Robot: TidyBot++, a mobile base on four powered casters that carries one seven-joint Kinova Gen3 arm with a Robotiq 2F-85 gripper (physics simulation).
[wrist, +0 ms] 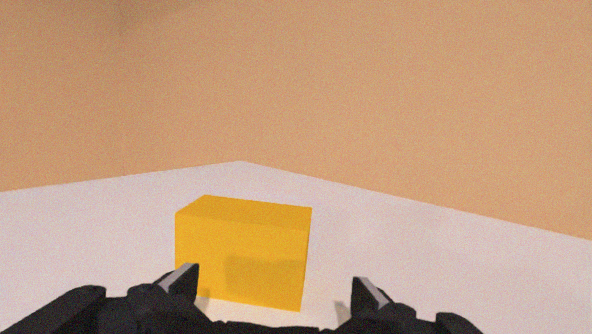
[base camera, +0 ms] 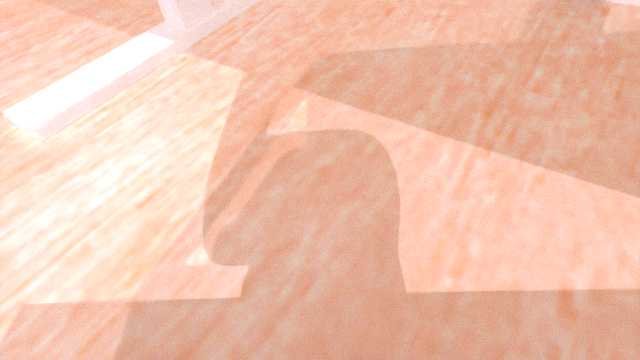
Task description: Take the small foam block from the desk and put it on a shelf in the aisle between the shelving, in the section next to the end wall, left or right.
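Places are measured from the arm's base along level axes (x ahead, y left, z up), in centimetres.
Where they show: gripper, fingertip midpoint: [wrist: 275,287].
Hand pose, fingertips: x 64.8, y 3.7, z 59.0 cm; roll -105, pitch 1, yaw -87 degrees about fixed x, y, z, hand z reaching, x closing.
Observation:
After its pixels a point has its place.
The small foam block [wrist: 242,250] {z 59.3, x 67.8, y 6.2 cm} is a yellow-orange box lying on the white desk top [wrist: 425,250] {z 55.3, x 78.5, y -11.4 cm} near its far corner in the wrist view. My gripper [wrist: 275,287] {z 59.0, x 64.8, y 3.7 cm} is open, with its two black fingers at the bottom of the wrist view. The left fingertip overlaps the block's lower left edge in the picture; the right fingertip stands to the right of the block with a gap. The block is left of the middle between the fingers. Whether a fingertip touches it cannot be told. The shelves do not show in either view.
Beyond the desk's edges lies the tan-brown floor [wrist: 300,90]. In the base camera view, a white foot bar [base camera: 90,80] with an upright lies on the wood-grain floor [base camera: 500,225] {z -39.7, x 32.3, y -18.0 cm} at the upper left. Broad shadows fall across the floor.

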